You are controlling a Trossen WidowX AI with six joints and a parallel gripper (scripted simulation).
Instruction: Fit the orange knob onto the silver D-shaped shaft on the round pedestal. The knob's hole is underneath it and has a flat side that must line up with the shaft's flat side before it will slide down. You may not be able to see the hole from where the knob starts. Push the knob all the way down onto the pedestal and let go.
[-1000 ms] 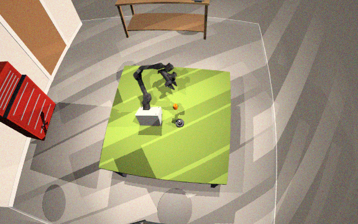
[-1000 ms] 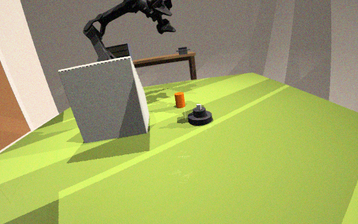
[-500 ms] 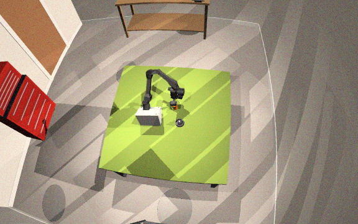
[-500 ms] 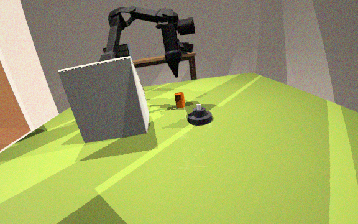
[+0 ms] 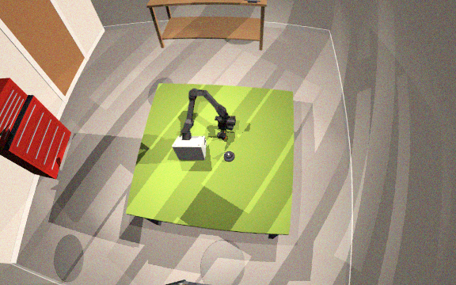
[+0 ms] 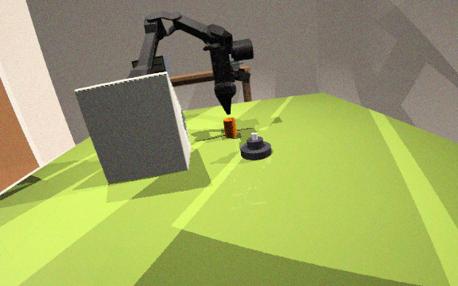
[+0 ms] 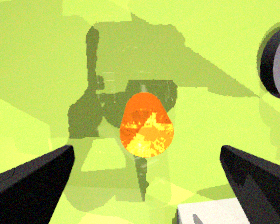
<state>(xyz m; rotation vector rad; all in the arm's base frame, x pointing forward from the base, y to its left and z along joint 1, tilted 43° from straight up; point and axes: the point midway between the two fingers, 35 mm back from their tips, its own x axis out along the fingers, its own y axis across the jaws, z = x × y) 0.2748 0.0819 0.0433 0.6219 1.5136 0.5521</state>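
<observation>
My gripper tip is now 40 mm above the orange knob. Also, from my gripper tip: round dark pedestal 170 mm to the right, 60 mm below, 50 mm ahead.
</observation>
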